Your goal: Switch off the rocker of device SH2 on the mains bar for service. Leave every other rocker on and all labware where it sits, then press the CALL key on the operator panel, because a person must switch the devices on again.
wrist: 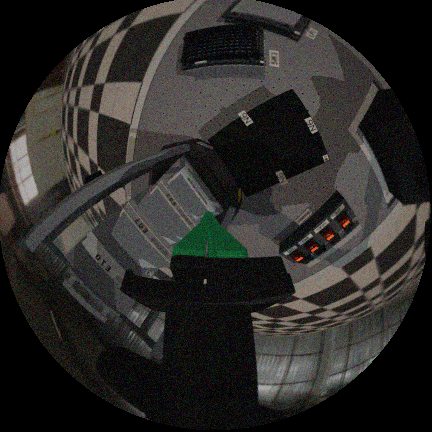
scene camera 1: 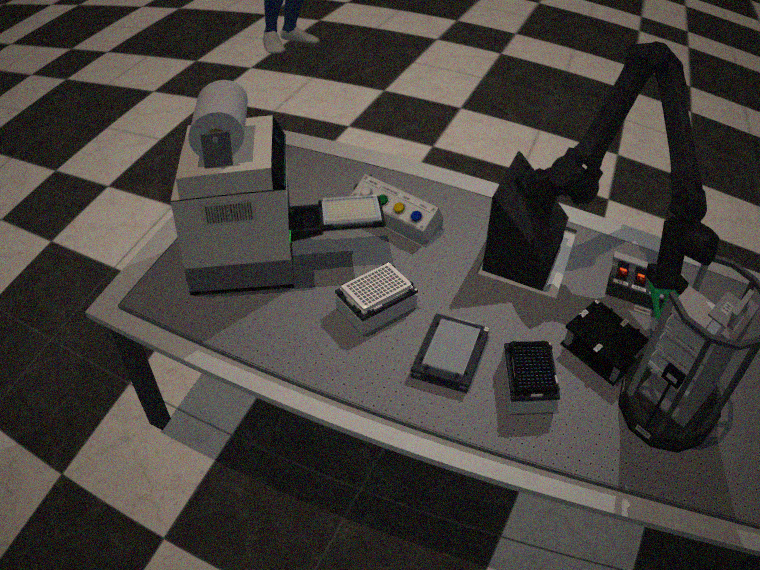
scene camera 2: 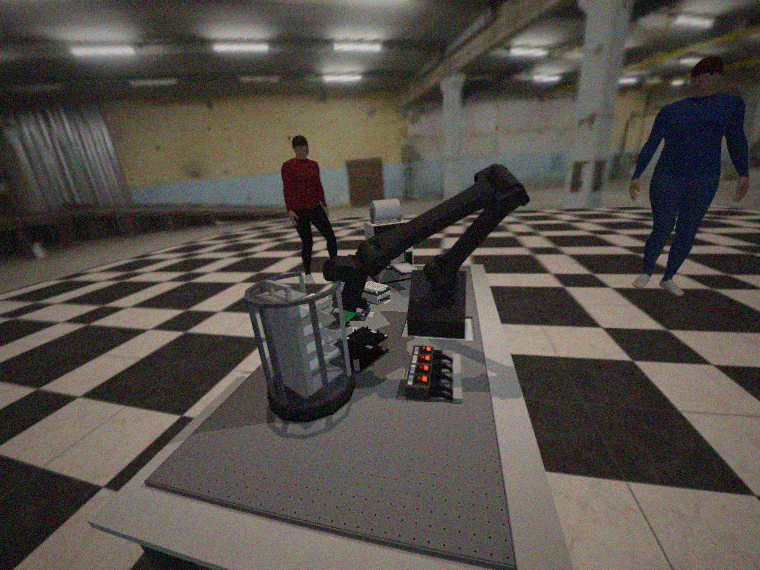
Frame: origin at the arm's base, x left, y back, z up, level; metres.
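Seen in the pictures: gripper, fingertip midpoint: (wrist: 207,215) (scene camera 1: 658,318); arm's base at its link origin: (scene camera 1: 532,192) (scene camera 2: 446,289).
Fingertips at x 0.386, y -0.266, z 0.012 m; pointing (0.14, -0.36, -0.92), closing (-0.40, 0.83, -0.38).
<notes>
Offsets run from my fingertips to a thing's top centre. "spot": to the spot under its first point.
The mains bar (scene camera 1: 626,293) (scene camera 2: 418,390) (wrist: 302,235) lies right of the arm base in scene camera 1. Several rockers glow orange on it in scene camera 2 and the wrist view; their device labels are too small to read surely. My gripper (scene camera 1: 658,311) (scene camera 2: 347,316) (wrist: 207,215) is shut and empty, its green fingertips pointing down, apart from the bar, near the carousel's rim. The operator panel @(dx -0.696, dy +0.169, dz -0.078 m) (scene camera 1: 423,228) stands behind the device tray, with green, yellow and blue keys; its key lettering is unreadable. A white-topped plate @(dx -0.592, dy -0.117, dz -0.092 m) (scene camera 1: 377,287), a grey plate @(dx -0.393, dy -0.162, dz -0.127 m) (scene camera 1: 453,346) and a black rack @(dx -0.217, dy -0.161, dz -0.092 m) (scene camera 1: 532,369) (wrist: 224,47) sit on the table.
A caged carousel (scene camera 1: 666,432) (scene camera 2: 313,408) with labelled plates stands close beside the gripper. A black block @(dx -0.094, dy +0.010, dz -0.086 m) (scene camera 1: 604,340) (scene camera 2: 366,347) (wrist: 270,145) lies between it and the arm base. A grey device @(spot: dx -0.874, dy -0.220, dz +0.001 m) (scene camera 1: 236,236) with a roll holds a plate @(dx -0.732, dy +0.016, dz -0.031 m) (scene camera 1: 351,210) on its extended tray. Two people stand beyond the table.
</notes>
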